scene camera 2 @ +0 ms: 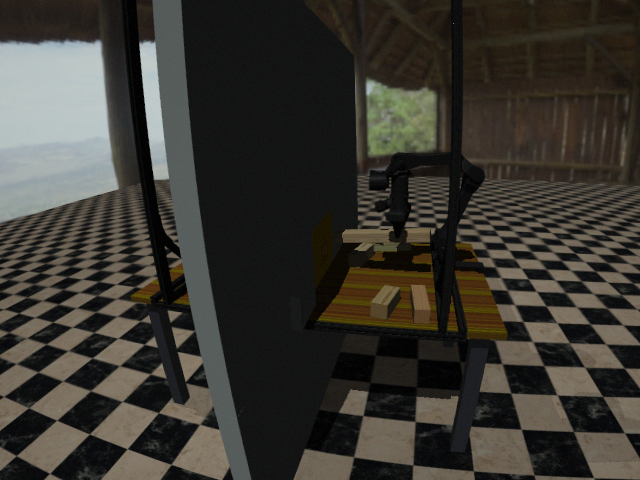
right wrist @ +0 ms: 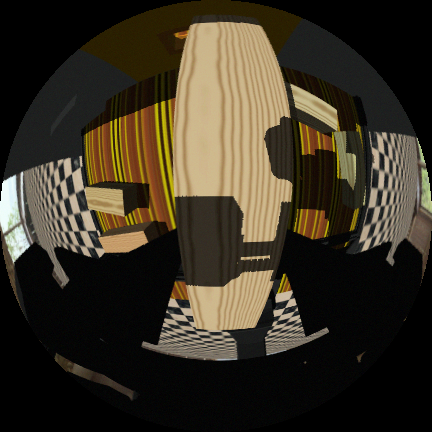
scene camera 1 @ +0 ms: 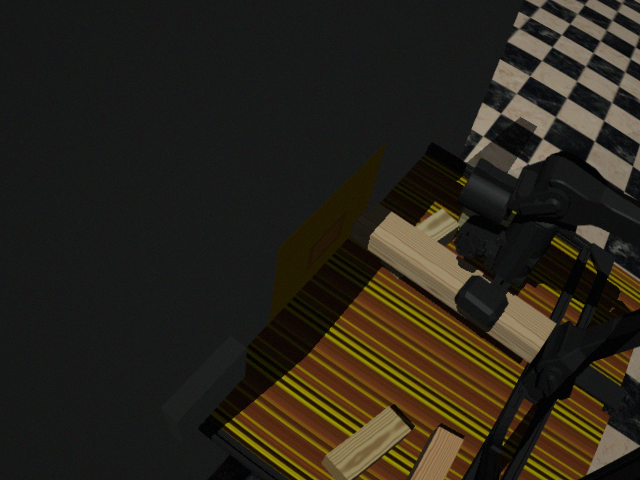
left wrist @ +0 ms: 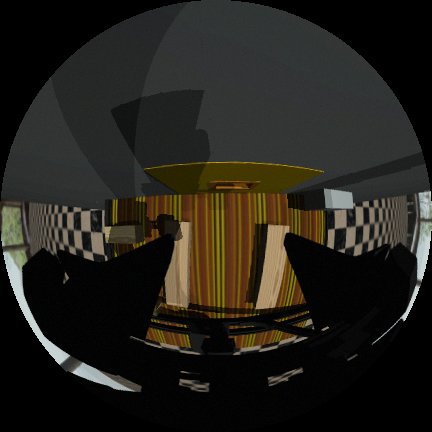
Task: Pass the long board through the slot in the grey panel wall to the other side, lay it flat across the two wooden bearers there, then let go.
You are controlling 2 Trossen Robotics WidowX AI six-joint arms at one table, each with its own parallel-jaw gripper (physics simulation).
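Frame: origin at the left arm's base, x left, y back, z up, level; metres.
Seen in the pictures: left gripper, fingertip midpoint: (left wrist: 230, 239); right gripper, fingertip midpoint: (scene camera 2: 398, 235) (right wrist: 230, 232); left arm's base at its link origin: (left wrist: 218, 329); right arm's base at its link origin: (scene camera 1: 539, 388).
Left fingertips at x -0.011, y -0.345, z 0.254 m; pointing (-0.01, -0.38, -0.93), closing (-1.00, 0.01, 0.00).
Offsets run from my left fingertips to a thing's top centre. "spot": to the spot under its first point. Level surfaces: height alone.
The long pale board {dz -0.091, dx -0.004, dy -0.342 m} (scene camera 1: 413, 259) (scene camera 2: 368, 235) (right wrist: 229, 120) is held level above the striped table {dz -0.273 m} (scene camera 1: 390, 362). My right gripper (scene camera 1: 477, 273) (scene camera 2: 398, 232) (right wrist: 230, 232) is shut on it near one end. The board's far end points at the yellow plate (scene camera 1: 328, 238) (scene camera 2: 323, 248) (right wrist: 132, 52) in the dark grey panel wall (scene camera 2: 270, 167); the slot (right wrist: 177, 36) lies just left of that end. My left gripper (left wrist: 230, 239) is open and empty on the other side, facing the slot (left wrist: 233, 185). Two wooden bearers {dz -0.235, dx +0.122, dy +0.110 m} (left wrist: 179, 266) {dz -0.235, dx -0.135, dy +0.125 m} (left wrist: 273, 270) lie there on the table.
Two loose wooden blocks {dz -0.226, dx -0.247, dy -0.380 m} (scene camera 1: 366, 445) {dz -0.229, dx -0.240, dy -0.480 m} (scene camera 1: 437, 454) (scene camera 2: 385, 301) (scene camera 2: 420, 302) lie near the table's front edge on the right arm's side. A short block {dz -0.223, dx +0.129, dy -0.252 m} (scene camera 1: 437, 224) (right wrist: 314, 104) lies beyond the board. A black frame post (scene camera 2: 456, 143) stands at the table's edge. A light grey block {spot: dz -0.173, dx -0.322, dy -0.063 m} (left wrist: 338, 198) sits by the wall.
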